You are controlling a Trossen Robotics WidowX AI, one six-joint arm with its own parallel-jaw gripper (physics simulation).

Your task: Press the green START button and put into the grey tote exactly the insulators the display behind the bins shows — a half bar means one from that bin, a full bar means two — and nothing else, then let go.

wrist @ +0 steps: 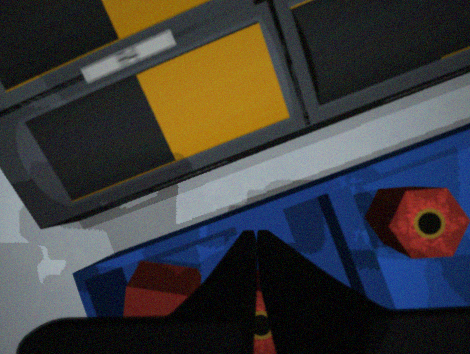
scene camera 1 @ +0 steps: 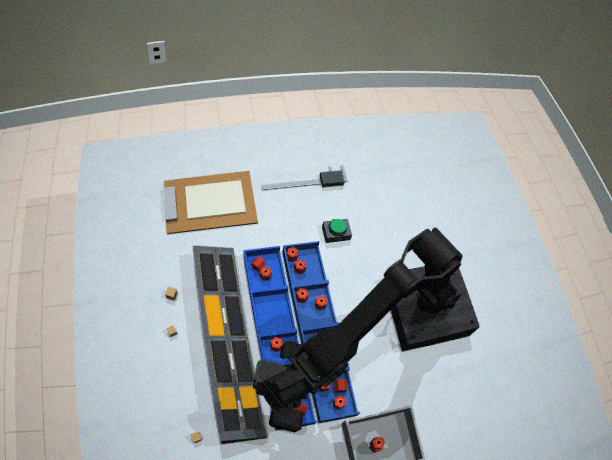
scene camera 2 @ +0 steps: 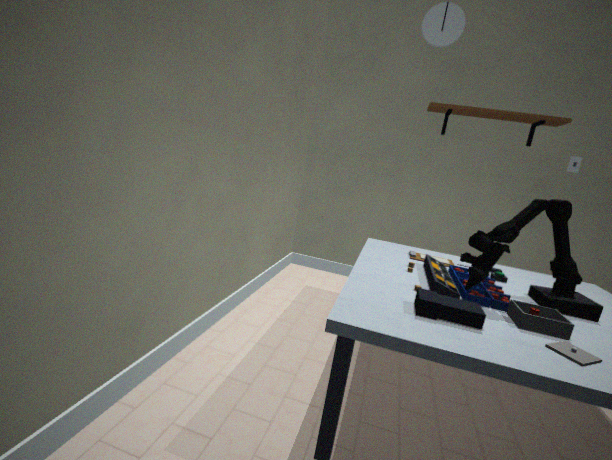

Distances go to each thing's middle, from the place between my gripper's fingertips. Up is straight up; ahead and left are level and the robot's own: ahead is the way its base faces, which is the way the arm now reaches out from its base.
Right now my hand is 21 cm past the grey tote (scene camera 1: 397,427) and 14 cm to the right of it. Round my hand: grey caliper (scene camera 1: 330,178): 15 cm behind, 58 cm to the right, 2 cm below; dark block (scene camera 2: 428,304): 9 cm ahead, 27 cm to the left.
